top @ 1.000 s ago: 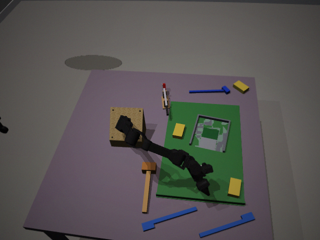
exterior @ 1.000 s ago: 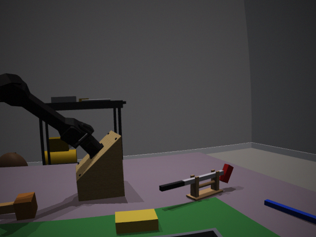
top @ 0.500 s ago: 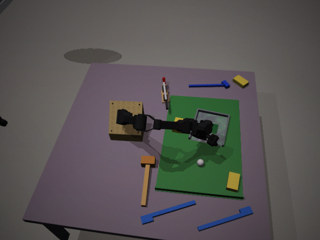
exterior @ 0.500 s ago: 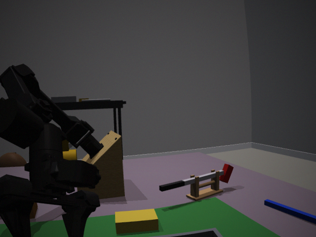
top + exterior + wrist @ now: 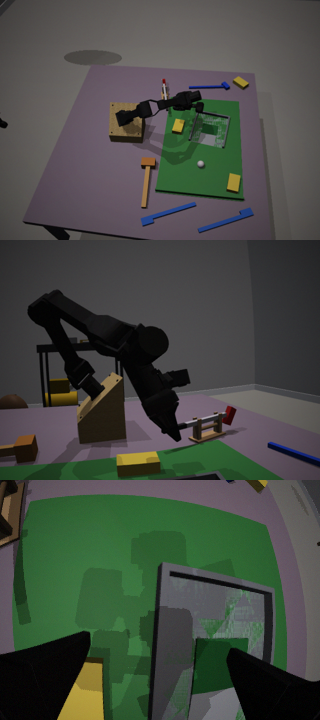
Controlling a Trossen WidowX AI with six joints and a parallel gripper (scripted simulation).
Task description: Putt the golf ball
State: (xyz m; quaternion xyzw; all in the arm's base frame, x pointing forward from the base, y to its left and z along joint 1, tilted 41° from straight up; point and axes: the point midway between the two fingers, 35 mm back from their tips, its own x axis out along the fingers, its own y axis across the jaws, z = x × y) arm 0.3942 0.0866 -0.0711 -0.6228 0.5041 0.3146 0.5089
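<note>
The small wooden rack lies 20 cm behind my gripper tip, 19 cm to the left of it and 7 cm below it. The rest, counted from my gripper tip: green mat (8 cm ahead, 16 cm to the right, 11 cm below); white golf ball (7 cm ahead, 34 cm to the right, 8 cm below).
</note>
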